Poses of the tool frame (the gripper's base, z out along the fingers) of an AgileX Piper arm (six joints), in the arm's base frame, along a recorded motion.
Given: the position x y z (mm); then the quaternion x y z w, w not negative.
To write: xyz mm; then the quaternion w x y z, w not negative. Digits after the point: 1 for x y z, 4 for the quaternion.
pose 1, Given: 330.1 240.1 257.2 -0.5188 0.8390 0.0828 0.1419
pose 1, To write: 330.1 240.1 257.2 0.1419 -0.5188 0.8390 0.0828
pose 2, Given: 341.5 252.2 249.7 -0.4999 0.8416 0.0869 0.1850
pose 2, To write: 341.5 252.2 249.7 0.1850 -0.4999 0.8416 0.0869
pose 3, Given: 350.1 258.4 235.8 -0.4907 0.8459 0.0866 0.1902
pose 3, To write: 350.1 258.4 235.8 0.1902 -0.4907 0.8459 0.0866
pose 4, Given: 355.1 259.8 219.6 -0.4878 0.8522 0.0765 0.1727
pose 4, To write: 355.1 259.8 219.6 0.1727 -0.4878 0.8522 0.0765
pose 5, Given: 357.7 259.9 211.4 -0.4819 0.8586 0.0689 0.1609
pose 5, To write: 357.7 259.9 211.4 0.1609 -0.4819 0.8586 0.0689
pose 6, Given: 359.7 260.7 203.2 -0.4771 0.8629 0.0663 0.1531
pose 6, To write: 359.7 260.7 203.2 0.1531 -0.4771 0.8629 0.0663
